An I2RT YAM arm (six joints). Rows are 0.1 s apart.
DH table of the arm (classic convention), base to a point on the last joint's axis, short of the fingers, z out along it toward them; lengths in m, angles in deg. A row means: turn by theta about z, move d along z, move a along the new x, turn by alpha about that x. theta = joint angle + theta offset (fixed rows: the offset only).
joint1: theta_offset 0; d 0.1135; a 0.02; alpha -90
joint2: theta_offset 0; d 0; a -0.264; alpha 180
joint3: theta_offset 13.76; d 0; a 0.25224; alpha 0
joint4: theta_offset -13.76; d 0; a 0.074; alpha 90
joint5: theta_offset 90; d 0; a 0; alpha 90
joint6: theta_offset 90; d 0.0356; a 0; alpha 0
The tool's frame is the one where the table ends.
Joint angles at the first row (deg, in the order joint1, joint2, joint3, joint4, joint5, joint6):
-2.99 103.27 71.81 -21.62 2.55 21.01
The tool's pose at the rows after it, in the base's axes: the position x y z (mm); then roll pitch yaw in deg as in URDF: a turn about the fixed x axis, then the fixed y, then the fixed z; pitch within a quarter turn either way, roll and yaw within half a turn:
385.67 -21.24 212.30 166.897 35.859 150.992
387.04 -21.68 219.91 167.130 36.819 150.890
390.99 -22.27 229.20 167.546 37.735 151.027
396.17 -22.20 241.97 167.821 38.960 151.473
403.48 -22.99 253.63 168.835 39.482 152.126
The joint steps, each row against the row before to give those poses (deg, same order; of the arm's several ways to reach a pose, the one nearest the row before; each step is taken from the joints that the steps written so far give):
0.09 -0.70 0.35 -0.17 0.17 -0.09
0.00 -0.35 1.14 -0.71 0.62 -0.18
0.00 0.17 2.18 -1.31 0.61 -0.35
0.09 0.27 2.99 -1.67 0.44 -0.61
0.00 1.13 4.04 -2.72 0.71 -0.62

